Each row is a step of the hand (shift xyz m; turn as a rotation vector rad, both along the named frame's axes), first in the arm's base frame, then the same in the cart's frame.
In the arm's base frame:
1: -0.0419 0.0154 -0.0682 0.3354 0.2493 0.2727
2: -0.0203 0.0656 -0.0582 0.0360 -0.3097 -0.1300
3: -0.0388 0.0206 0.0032 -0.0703 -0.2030 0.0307
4: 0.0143 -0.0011 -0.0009 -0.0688 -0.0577 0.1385
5: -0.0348 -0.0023 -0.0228 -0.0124 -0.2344 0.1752
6: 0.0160 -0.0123 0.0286 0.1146 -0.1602 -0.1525
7: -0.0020 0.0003 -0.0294 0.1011 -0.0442 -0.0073
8: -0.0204 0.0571 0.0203 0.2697 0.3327 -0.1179
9: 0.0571 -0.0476 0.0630 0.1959 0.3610 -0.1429
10: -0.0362 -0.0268 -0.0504 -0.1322 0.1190 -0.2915
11: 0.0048 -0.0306 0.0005 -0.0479 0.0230 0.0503
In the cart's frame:
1: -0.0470 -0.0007 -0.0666 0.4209 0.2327 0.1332
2: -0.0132 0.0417 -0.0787 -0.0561 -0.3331 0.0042
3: -0.0321 0.0300 -0.0035 -0.1096 -0.1493 0.1131
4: 0.0134 -0.0052 -0.0011 -0.0586 0.0196 0.1531
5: -0.0374 -0.0012 -0.0183 -0.0394 -0.1384 0.2551
6: 0.0169 -0.0045 0.0303 0.0504 -0.2304 -0.0803
7: -0.0063 -0.0103 -0.0269 0.0860 -0.0693 0.0064
8: -0.0034 0.0638 -0.0035 0.3180 0.1774 -0.2544
9: 0.0535 -0.0339 0.0741 0.2498 0.2131 -0.2852
10: -0.0486 -0.0329 -0.0336 -0.1437 0.0315 -0.3082
11: -0.0023 -0.0282 0.0126 -0.0332 0.0523 0.0390

